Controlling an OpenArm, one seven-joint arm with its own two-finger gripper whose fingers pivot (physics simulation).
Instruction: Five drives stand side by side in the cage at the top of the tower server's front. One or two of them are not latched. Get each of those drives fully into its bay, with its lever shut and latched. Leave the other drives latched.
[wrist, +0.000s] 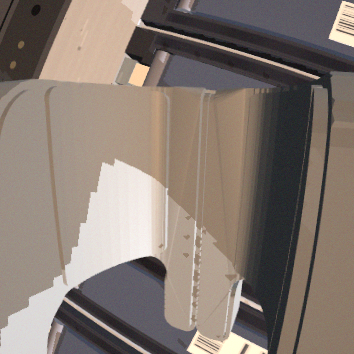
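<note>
My gripper (216, 212) is shut, with its two fingertips together and no thing visible between them. It fills much of the view, in front of the drives. One drive (270, 27) shows at the top right, with its lever face flat in line with the cage front. A second drive (200, 74) shows in part just above the gripper body. A third drive (125, 302) shows through the gap left of the fingers, its barcode label (207, 343) beside the fingertips. Part of another drive's metal lever end (56, 335) shows at the lower left. Whether the fingertips touch a drive cannot be told. No swung-out lever shows; the gripper hides much of the cage.
The tower's pale front strip (87, 42) runs along the upper left, beside the dark panel (30, 30) with small round lights. Thin light dividers (235, 50) separate the bays. A small tan latch tab (138, 75) sits left of the second drive's lever end.
</note>
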